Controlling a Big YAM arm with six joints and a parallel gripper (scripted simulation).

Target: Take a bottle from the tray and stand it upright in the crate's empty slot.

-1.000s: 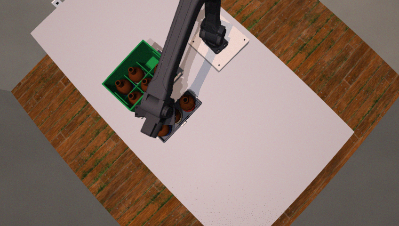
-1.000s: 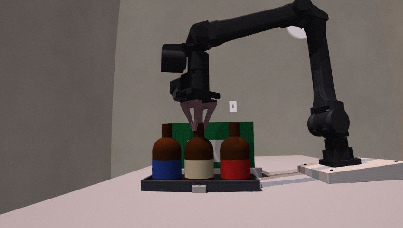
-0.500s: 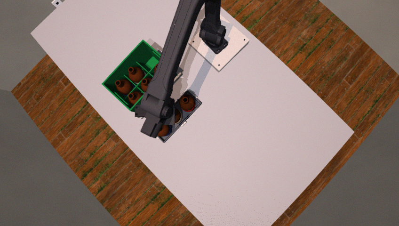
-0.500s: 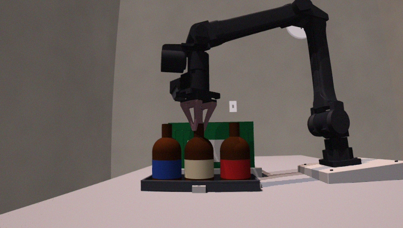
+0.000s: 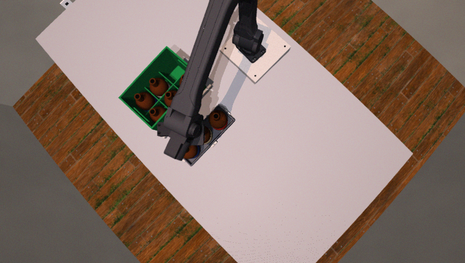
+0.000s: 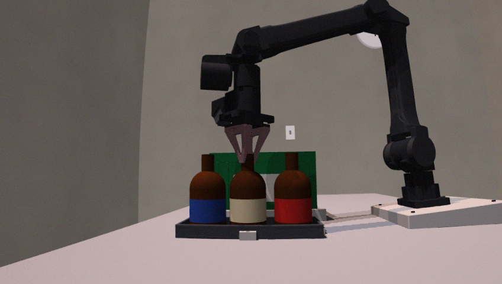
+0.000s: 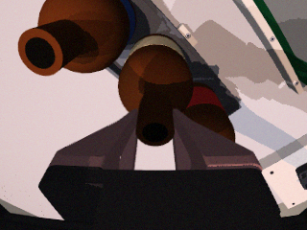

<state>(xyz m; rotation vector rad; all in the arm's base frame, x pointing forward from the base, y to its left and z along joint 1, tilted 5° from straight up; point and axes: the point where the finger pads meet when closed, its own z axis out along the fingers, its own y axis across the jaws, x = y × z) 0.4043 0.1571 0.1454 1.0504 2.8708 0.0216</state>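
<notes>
Now: the dark tray 140 mm below my hand. Also, from my hand: green crate 230 mm to the right, 70 mm below.
</notes>
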